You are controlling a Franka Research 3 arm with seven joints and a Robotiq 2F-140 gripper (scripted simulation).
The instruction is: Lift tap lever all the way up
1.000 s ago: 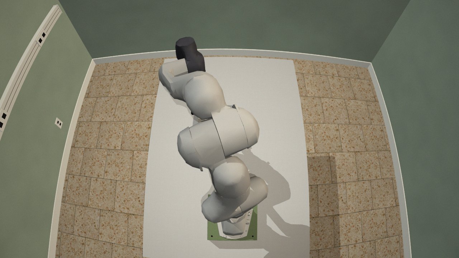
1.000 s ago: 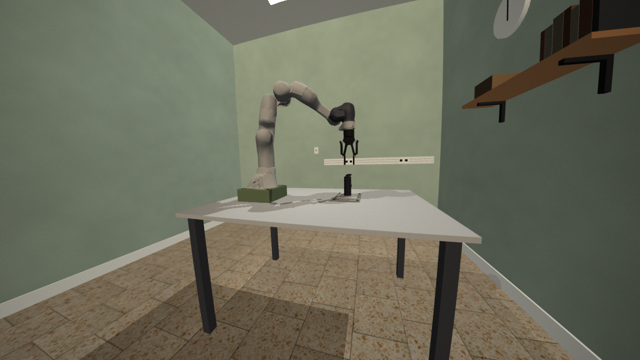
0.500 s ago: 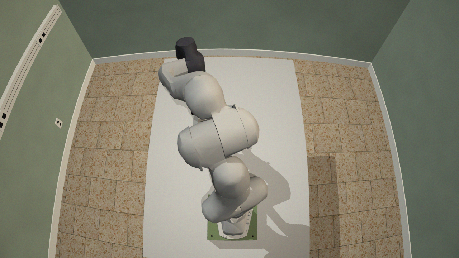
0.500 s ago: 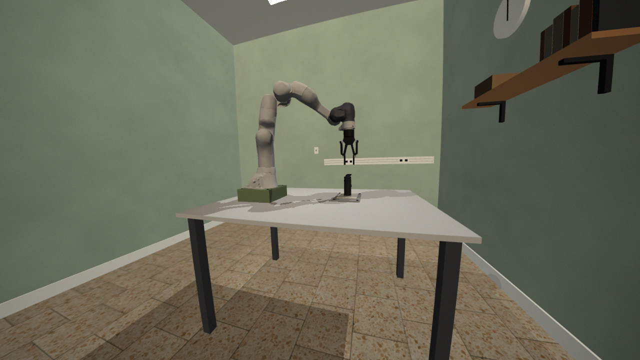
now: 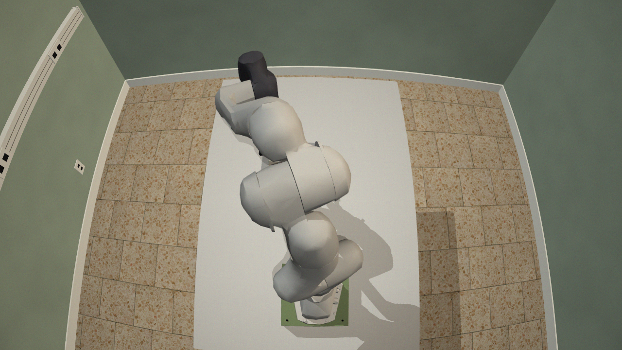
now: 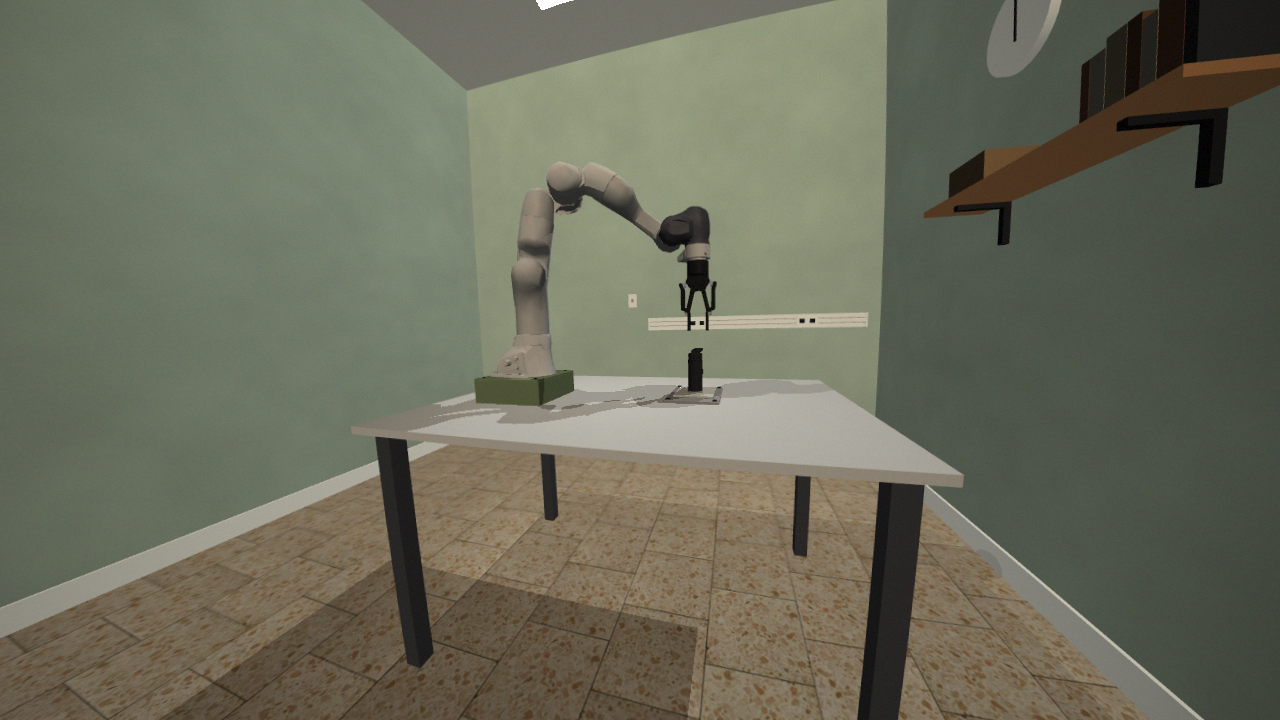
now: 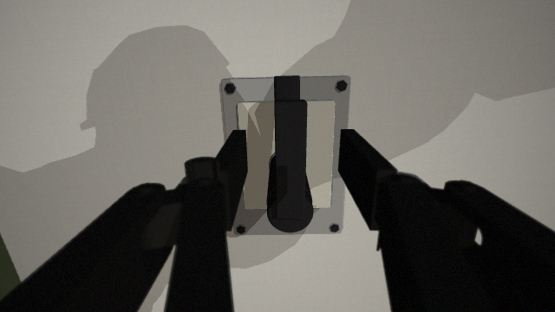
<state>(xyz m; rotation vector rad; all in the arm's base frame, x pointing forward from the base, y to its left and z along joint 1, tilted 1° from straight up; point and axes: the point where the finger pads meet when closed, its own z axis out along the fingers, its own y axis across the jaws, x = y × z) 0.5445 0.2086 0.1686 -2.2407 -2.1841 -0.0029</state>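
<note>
The dark lever lies 3 cm to the right of my hand and 10 cm below it. From my hand the other things lie so: tap: 6 cm to the right, 14 cm below; plate: 9 cm to the right, 24 cm below.
</note>
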